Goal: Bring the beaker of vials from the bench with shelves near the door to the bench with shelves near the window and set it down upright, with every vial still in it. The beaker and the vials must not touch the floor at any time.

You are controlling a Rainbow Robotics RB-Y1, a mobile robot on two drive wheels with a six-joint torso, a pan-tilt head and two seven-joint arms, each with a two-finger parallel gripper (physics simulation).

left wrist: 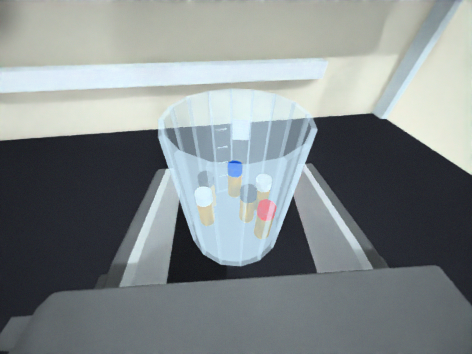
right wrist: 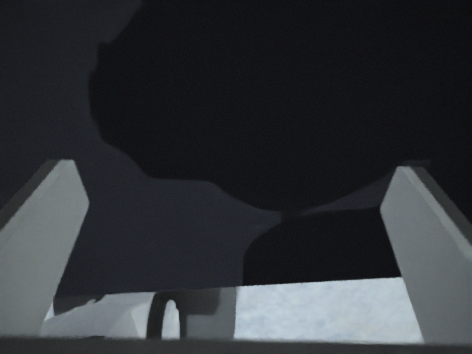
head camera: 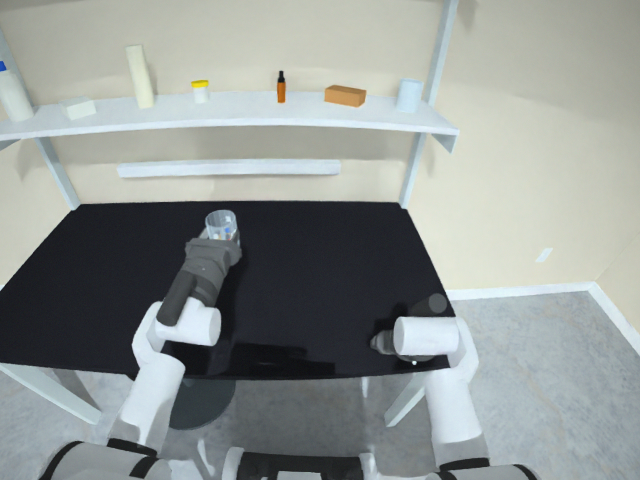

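The clear beaker (head camera: 221, 221) (left wrist: 235, 247) is upright at the back left of the black bench top (head camera: 320, 268). Several vials (left wrist: 235, 182) with blue, white, grey and red caps stand inside it. My left gripper (head camera: 223, 238) (left wrist: 236, 178) is shut on the beaker, one finger on each side. Whether the beaker's base touches the bench top is hard to tell. My right gripper (right wrist: 235, 184) is open and empty above the bench's front right part; its fingers are hidden in the head view.
A shelf (head camera: 242, 114) above the bench holds bottles, boxes, a yellow-lidded jar (head camera: 200, 91) and a pale blue cup (head camera: 409, 95). A pale rail (head camera: 230, 167) runs along the wall. A dark round base (head camera: 206, 405) is on the floor under the bench's front edge.
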